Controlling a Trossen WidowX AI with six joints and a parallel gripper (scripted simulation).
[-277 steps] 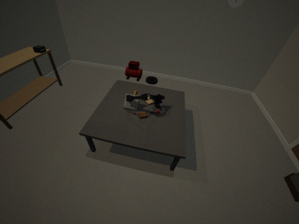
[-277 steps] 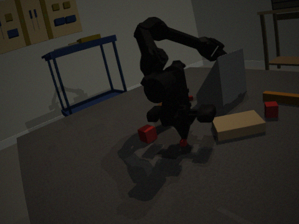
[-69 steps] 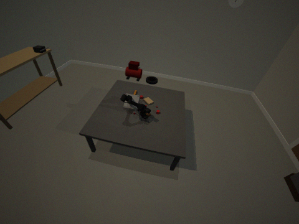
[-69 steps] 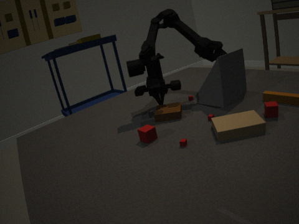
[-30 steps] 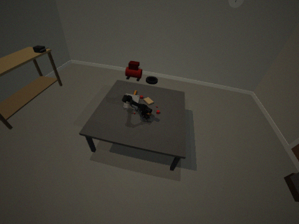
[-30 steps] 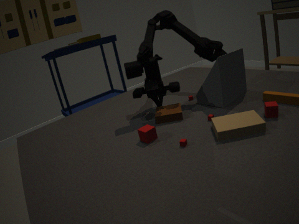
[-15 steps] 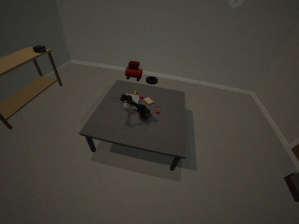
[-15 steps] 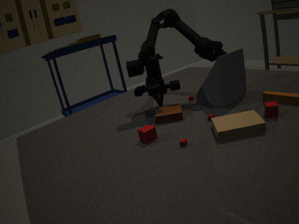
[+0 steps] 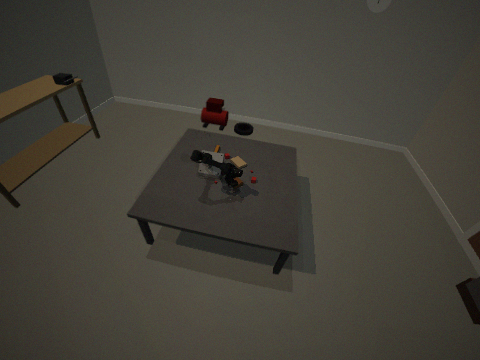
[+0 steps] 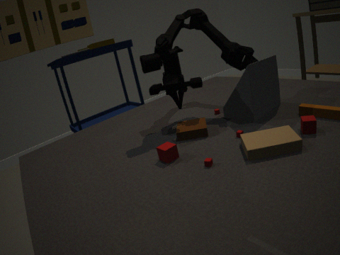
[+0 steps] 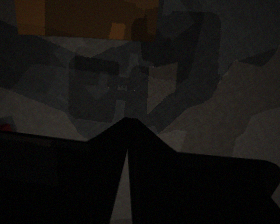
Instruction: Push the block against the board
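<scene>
Now: gripper tip 9 cm to the right of the brown square block, 5 cm short of it and 5 cm above it. Round my gripper tip: orange bar (49 cm to the left, 19 cm behind, 4 cm below); tan board (37 cm to the left, 5 cm below, 5 cm ahead).
</scene>
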